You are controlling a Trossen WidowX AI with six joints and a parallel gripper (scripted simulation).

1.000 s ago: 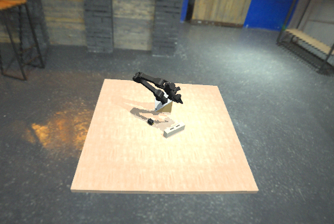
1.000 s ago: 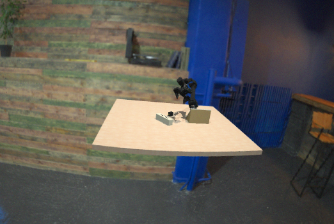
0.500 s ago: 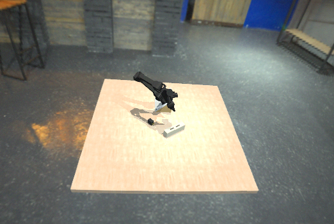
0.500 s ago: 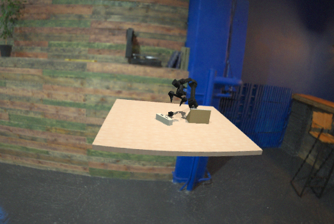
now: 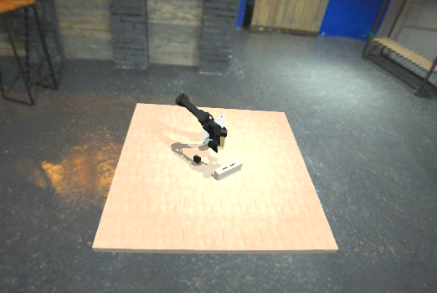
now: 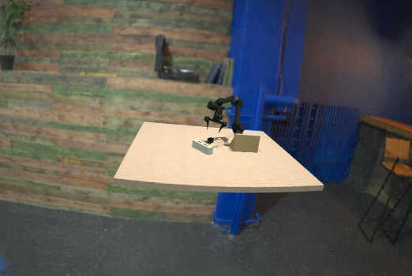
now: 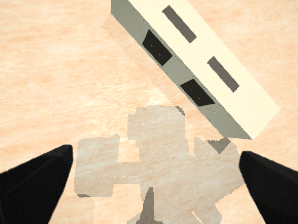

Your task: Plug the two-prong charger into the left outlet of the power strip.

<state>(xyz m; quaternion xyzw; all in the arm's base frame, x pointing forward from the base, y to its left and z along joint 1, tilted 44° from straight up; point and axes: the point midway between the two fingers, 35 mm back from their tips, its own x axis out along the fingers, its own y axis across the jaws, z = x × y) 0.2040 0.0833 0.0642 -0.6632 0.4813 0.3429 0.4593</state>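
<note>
Right now the black two-prong charger is 12 cm to the right of my gripper tip, 11 cm below it and 1 cm ahead of it.
</note>
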